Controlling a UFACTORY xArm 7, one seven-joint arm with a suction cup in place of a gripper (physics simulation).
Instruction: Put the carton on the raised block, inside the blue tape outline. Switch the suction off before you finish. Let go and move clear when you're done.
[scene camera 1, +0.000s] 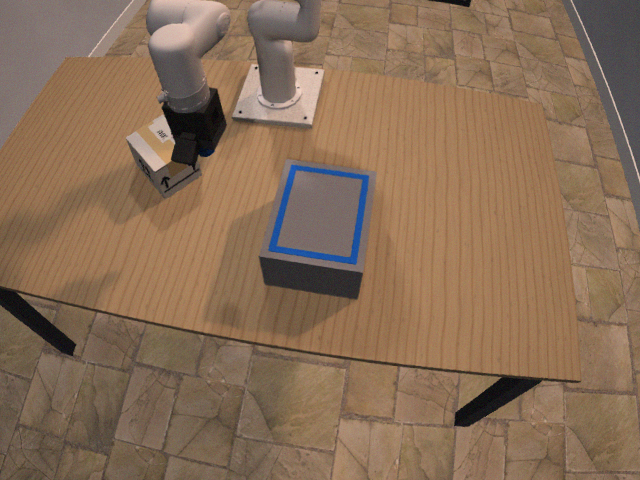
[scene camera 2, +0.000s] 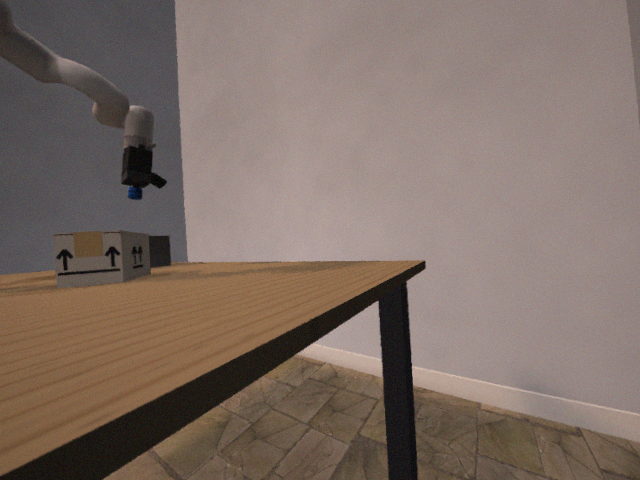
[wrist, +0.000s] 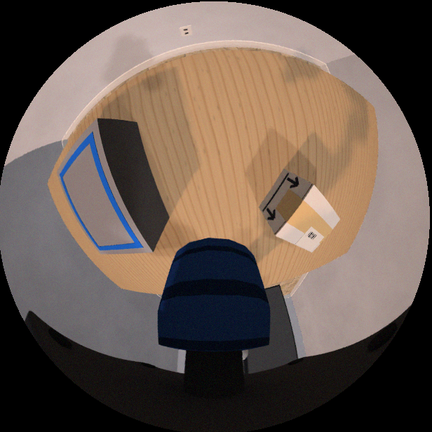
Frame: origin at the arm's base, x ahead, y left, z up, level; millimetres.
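Where they show: hand, its tool point: (scene camera 1: 206, 149) (scene camera 2: 135, 198); arm's base, origin of its link: (scene camera 1: 279, 93).
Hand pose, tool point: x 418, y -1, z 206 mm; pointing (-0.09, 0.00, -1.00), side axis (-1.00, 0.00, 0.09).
Note:
Each offset is from my tool point to the top centre of the thing. "spot": to the spot under its first point. Level surfaces: height alone.
The carton @(dy -196, dx -97, dz -124 mm) (scene camera 1: 146, 146) (scene camera 2: 87, 271) (wrist: 306, 211), white with a tan tape strip and black arrows, stands upright on the table at the left in the scene camera 1 view. My gripper, a blue suction cup (scene camera 1: 206, 152) (scene camera 2: 134, 193) (wrist: 212, 290), is open and holds nothing. It hangs well above table height, with a gap of air between it and the carton in the scene camera 2 view. The grey raised block @(dy +237, dx +5, dz -111 mm) (scene camera 1: 310, 276) (scene camera 2: 161, 250) (wrist: 132, 175) stands apart from the carton. The blue tape outline @(spot: dy +161, dx +23, dz -111 mm) (scene camera 1: 282, 209) (wrist: 120, 246) is on its top, with nothing inside.
The wooden table @(dz -232 mm) (scene camera 1: 465, 232) (scene camera 2: 206, 310) (wrist: 225, 125) bears the carton and the block. The robot's white base plate (scene camera 1: 248, 108) is at the table's back edge in the scene camera 1 view, behind the block.

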